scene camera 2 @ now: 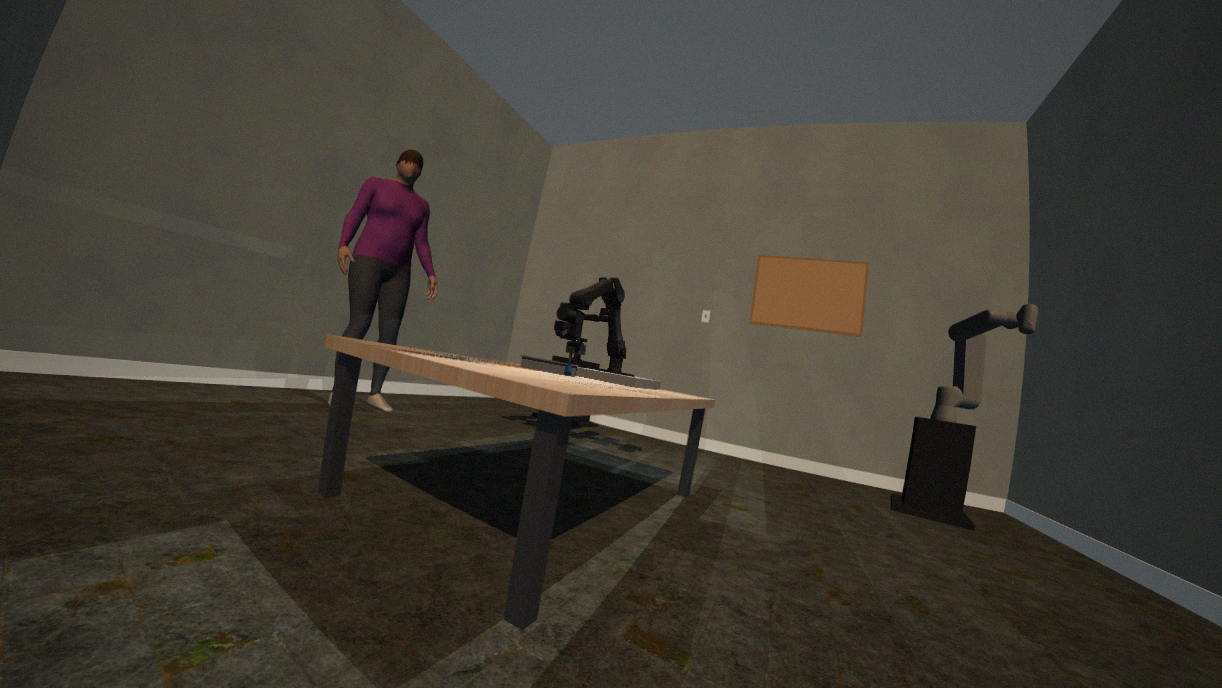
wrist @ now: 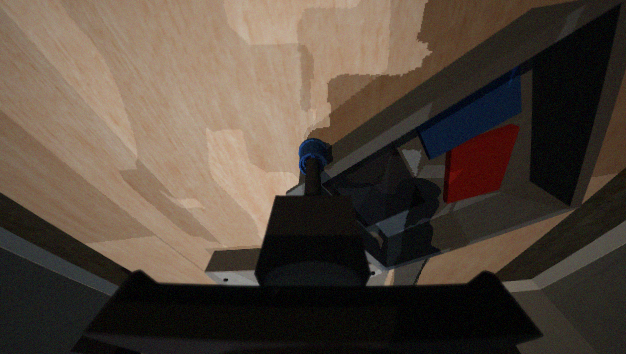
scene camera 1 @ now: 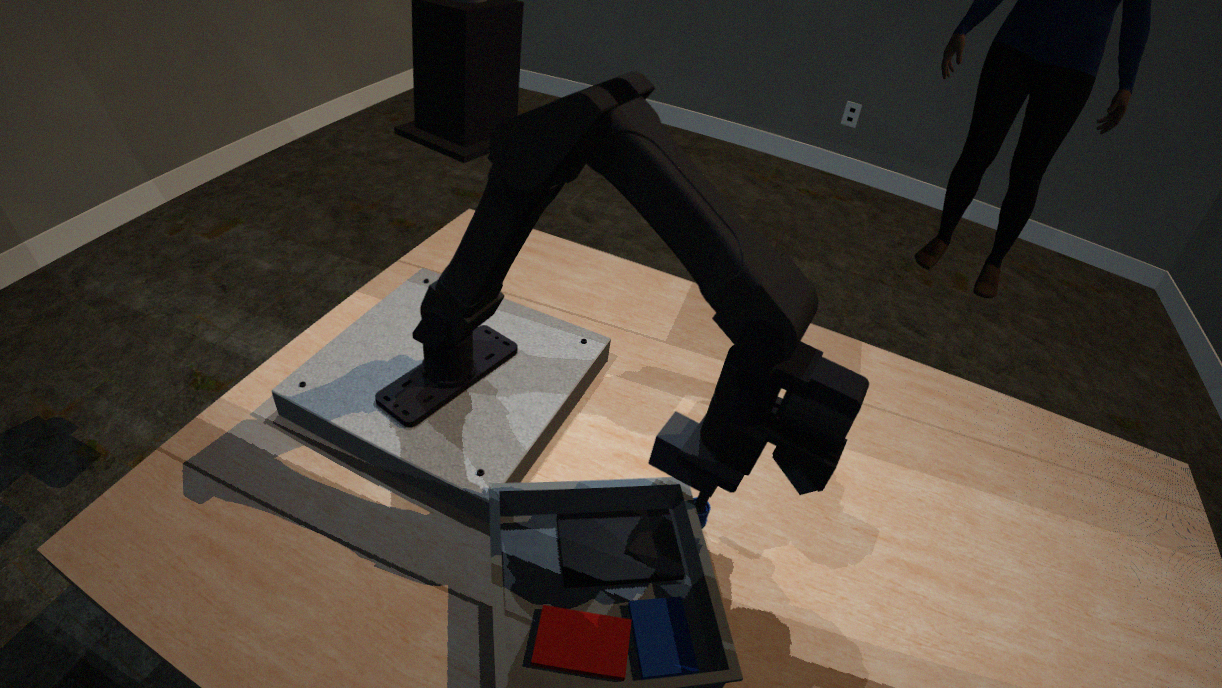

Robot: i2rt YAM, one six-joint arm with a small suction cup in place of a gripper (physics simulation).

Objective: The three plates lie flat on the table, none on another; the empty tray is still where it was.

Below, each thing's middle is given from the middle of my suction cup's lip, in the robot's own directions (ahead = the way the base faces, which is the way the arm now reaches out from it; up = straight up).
My suction cup is now 1 cm past the red plate [scene camera 1: 567, 640], 20 cm to the left of it and 2 cm above it. The rest, counted from my suction cup: blue plate [scene camera 1: 663, 643] 5 cm ahead, 14 cm to the right, 2 cm below; dark plate [wrist: 381, 186] 5 cm behind, 8 cm to the right, 2 cm below; grey tray [scene camera 1: 526, 570] 3 cm behind, 14 cm to the right.
